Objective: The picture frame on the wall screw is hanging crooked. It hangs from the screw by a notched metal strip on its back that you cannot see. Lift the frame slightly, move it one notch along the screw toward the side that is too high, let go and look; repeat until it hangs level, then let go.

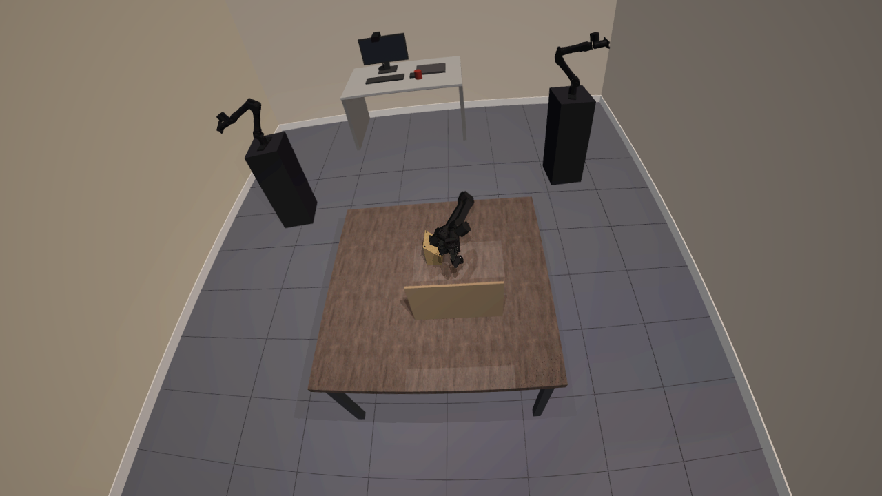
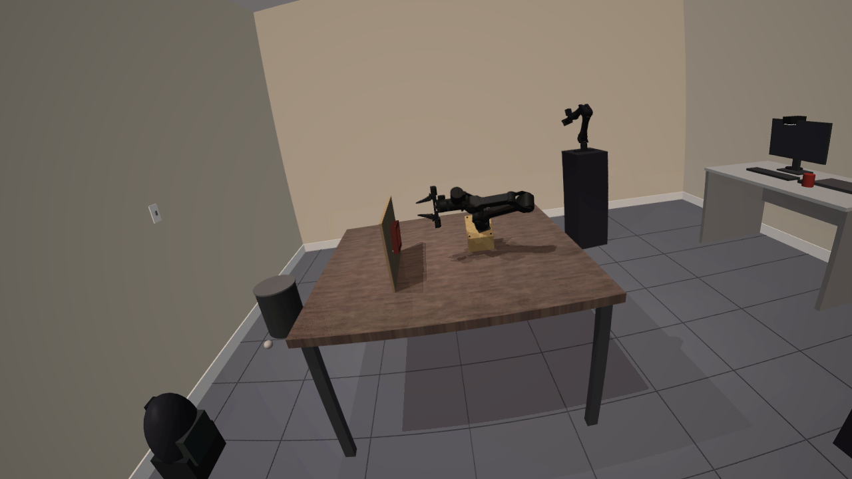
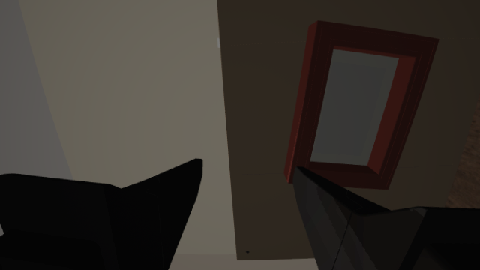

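Now: gripper tip 12 cm short of the picture frame, 2 cm to the left of it and 12 cm above it. Also, from my gripper tip: tan wall panel: 13 cm ahead, 2 cm to the right, 13 cm below.
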